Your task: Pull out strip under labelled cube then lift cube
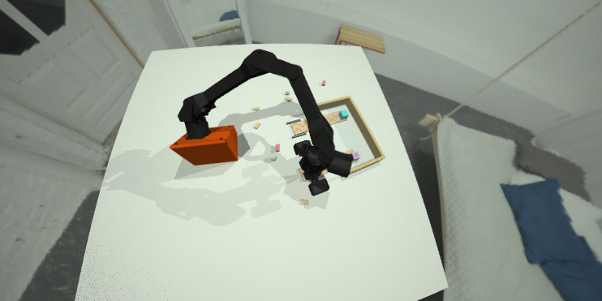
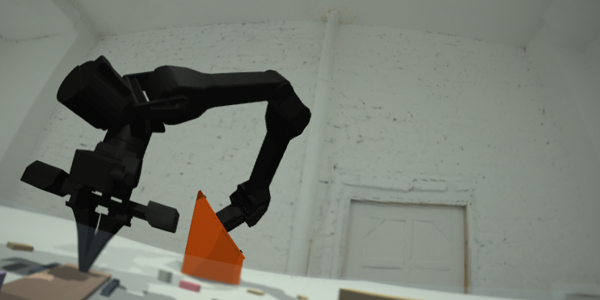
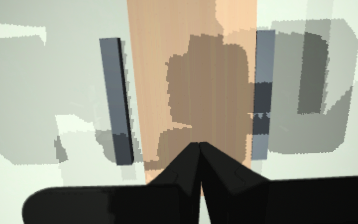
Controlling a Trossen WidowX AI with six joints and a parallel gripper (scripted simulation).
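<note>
My gripper tip is 90 mm short of the peach-coloured strip and 30 mm to the right of it. From my gripper tip the other things lie so: cube (200 mm ahead, 60 mm to the left, 20 mm above); then grey ball (70 mm behind, 380 mm to the left).
</note>
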